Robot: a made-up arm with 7 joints.
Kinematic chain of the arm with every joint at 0, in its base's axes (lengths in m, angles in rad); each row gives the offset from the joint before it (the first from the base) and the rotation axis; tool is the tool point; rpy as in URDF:
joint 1: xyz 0 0 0.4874 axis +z
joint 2: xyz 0 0 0 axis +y
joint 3: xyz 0 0 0.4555 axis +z
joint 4: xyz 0.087 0 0 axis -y
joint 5: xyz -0.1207 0 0.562 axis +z
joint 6: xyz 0 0 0 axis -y
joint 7: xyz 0.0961 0 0 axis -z
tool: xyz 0 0 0 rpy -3.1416 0 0
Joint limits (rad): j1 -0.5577..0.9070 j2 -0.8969..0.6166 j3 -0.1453..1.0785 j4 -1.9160..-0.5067 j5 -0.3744..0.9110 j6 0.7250..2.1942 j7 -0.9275..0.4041
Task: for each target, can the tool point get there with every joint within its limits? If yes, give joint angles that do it. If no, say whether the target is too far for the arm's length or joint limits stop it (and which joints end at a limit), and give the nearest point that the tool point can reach.
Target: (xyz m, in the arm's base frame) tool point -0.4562 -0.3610 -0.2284
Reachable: no: joint limits stop it (at a limit: joint 1, joint 2, joint 3, joint 4, joint 5, joint 6) | nearest point 0.5502 -0.4923 0.3327 | short by 1.160 m
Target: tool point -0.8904 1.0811 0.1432
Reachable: no: too far | nearest point -0.2393 0.7648 0.5684 | short by 0.839 m
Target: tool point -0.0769 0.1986 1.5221
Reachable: yes | joints -0.1869 -0.7254 0.3005 -1.1792 0.1513 1.9593 0.1622
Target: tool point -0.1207 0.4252 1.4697
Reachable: yes | joints 0.3384 -0.3668 0.8877 -1.0604 0.4224 1.9476 0.0690
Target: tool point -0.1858 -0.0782 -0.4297
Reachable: no: joint limits stop it (at a limit: joint 1, joint 2, joint 3, joint 4, joint 6) | nearest point 0.5597 -0.4743 0.3282 | short by 1.134 m
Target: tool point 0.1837 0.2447 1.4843
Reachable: yes | joints -0.2197 -0.3948 0.4299 -0.9781 0.7820 0.8395 -0.5695
